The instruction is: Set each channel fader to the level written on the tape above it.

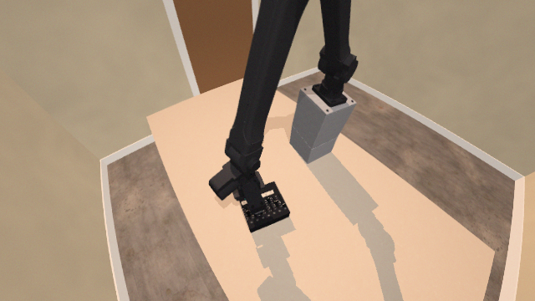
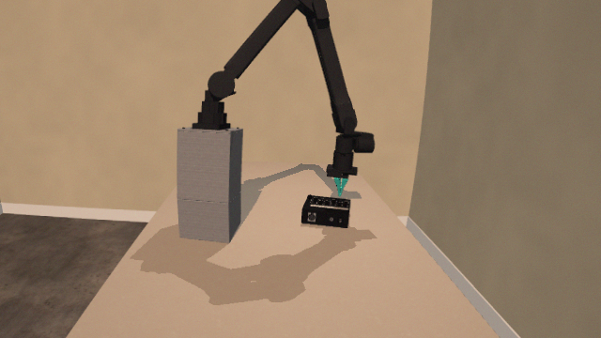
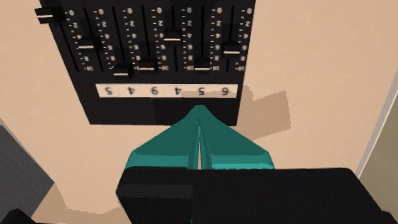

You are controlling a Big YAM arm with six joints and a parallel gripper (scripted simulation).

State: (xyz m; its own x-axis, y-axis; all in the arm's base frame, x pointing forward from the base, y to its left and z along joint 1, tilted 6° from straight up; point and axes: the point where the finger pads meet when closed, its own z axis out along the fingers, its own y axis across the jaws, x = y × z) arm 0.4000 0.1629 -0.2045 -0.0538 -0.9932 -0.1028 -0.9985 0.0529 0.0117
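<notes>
Now: hand 20 mm to the right of the channel 2 fader cap and 40 mm above it. The rest, counted from my hand: channel 4 fader cap 40 mm behind, 20 mm to the left, 40 mm below; channel 3 fader cap 20 mm behind, 40 mm to the left, 40 mm below; channel 1 fader cap 30 mm ahead, 30 mm to the left, 40 mm below.
</notes>
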